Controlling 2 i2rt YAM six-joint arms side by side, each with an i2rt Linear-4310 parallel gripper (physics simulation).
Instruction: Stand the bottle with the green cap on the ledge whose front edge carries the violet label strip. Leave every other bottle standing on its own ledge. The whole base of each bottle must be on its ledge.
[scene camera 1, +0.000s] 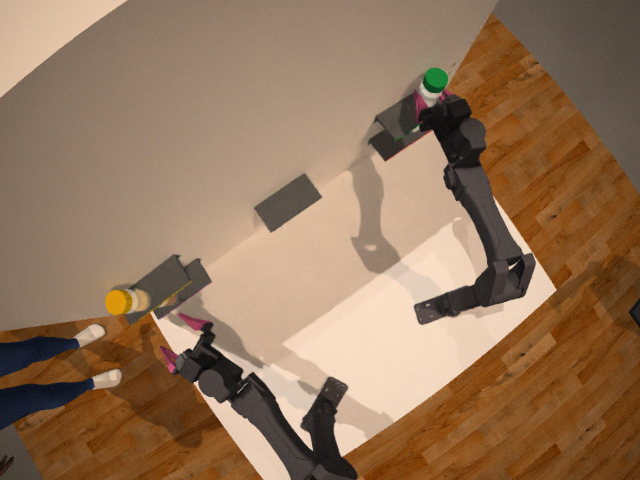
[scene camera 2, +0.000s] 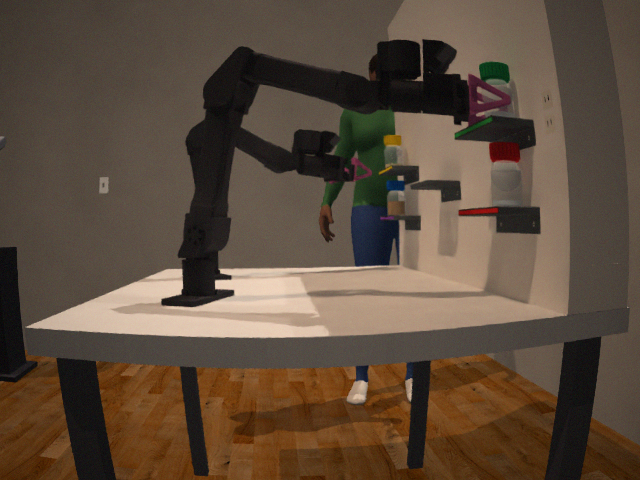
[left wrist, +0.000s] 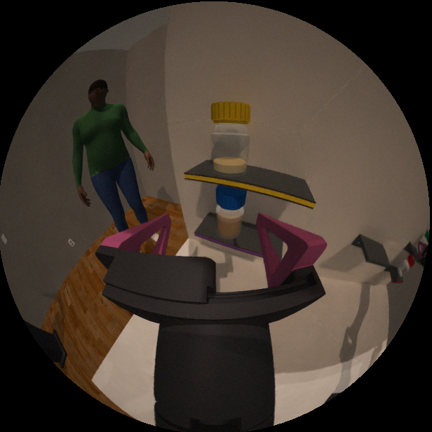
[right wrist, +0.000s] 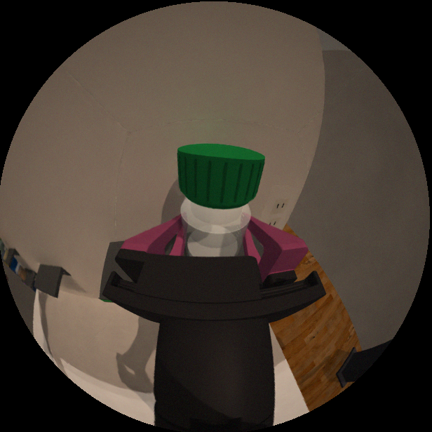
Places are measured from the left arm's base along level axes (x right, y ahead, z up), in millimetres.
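Pixels of known places: left gripper, fingertip midpoint: (scene camera 1: 169, 330) (scene camera 2: 362, 174); right gripper, fingertip midpoint: (scene camera 2: 508, 105); left arm's base at its link origin: (scene camera 1: 323, 406); right arm's base at its link origin: (scene camera 1: 444, 305) (scene camera 2: 199, 299).
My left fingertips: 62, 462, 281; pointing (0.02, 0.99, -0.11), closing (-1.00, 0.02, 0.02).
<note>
Ahead of a thing's pixels: the offset from my left fingertips to its middle, as dx, dy, dz. "spot": to the spot under its first point.
The green-capped bottle {+817, -272, +69} (scene camera 1: 435, 80) (scene camera 2: 494, 72) (right wrist: 220, 177) stands upright at the right end of the green-strip ledge {+783, -260, +10} (scene camera 1: 397, 119) (scene camera 2: 509, 129) (right wrist: 112, 265). My right gripper (scene camera 1: 431, 94) (scene camera 2: 508, 99) (right wrist: 213, 217) is shut on its clear body below the cap; whether the base touches the ledge is hard to tell. The violet-strip ledge (scene camera 1: 200, 276) (scene camera 2: 413, 223) (left wrist: 252, 237) bears the blue-capped bottle {+33, +96, -71} (scene camera 2: 395, 200) (left wrist: 230, 197) toward its left end in the left wrist view. My left gripper (scene camera 1: 170, 331) (scene camera 2: 369, 173) (left wrist: 213, 217) is open and empty in front of it.
The yellow-strip ledge {+62, +86, +10} (scene camera 1: 164, 276) (left wrist: 277, 180), with the yellow-capped bottle {+28, +96, +69} (scene camera 1: 119, 301) (scene camera 2: 392, 149) (left wrist: 230, 114), hangs above the violet one. The red-capped bottle {+819, -270, -71} (scene camera 2: 505, 175) stands on the red-strip ledge {spot: +801, -225, -143} (scene camera 2: 516, 219). An empty middle ledge (scene camera 1: 287, 202) (scene camera 2: 449, 188) lies between. A person (scene camera 2: 364, 155) stands beyond.
</note>
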